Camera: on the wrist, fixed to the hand. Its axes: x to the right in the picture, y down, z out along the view.
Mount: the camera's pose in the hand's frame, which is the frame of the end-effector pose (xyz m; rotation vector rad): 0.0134 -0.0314 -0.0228 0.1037 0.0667 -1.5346
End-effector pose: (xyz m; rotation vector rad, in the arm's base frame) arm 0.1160 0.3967 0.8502 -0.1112 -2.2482 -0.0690
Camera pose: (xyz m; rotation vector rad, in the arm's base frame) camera 0.1220 0.3642 0.8746 1.6150 -1.7522 -0.7296
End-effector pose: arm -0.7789 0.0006 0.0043 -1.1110 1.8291 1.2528
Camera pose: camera -0.7575 -0.0304 -0.0119 -1.8531 0.5629 0.1700
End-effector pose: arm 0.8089 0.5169 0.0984 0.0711 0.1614 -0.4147
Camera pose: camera 0.8050 0.4853 0.0725 0.0513 0.2403 -1.9538
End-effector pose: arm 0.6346 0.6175 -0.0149 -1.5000 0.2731 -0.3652
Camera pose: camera 0.6357 0.5902 0.0158 -1.3326 -0.9181 -1.5912
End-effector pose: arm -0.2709 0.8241 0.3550 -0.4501 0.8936 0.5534
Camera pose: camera -0.2583 0.7901 0.3357 -0.8953 0.4177 -0.9102
